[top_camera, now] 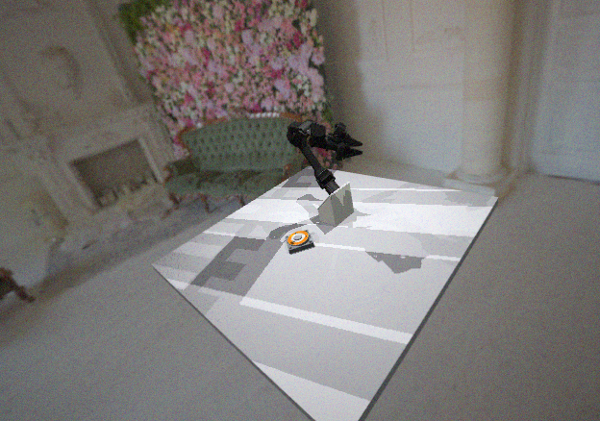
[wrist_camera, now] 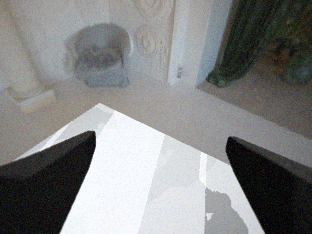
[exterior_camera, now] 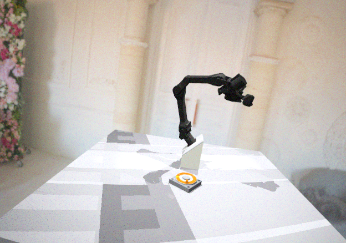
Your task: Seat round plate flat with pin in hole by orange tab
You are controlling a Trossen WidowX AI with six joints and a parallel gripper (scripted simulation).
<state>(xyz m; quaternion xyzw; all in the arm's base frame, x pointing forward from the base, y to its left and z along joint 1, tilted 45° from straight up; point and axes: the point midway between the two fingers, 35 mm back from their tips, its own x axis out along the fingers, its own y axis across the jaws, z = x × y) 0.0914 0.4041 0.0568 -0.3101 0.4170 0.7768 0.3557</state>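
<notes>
The base is 42 cm below my gripper tip, 28 cm to the right of it and 23 cm ahead of it.
</notes>
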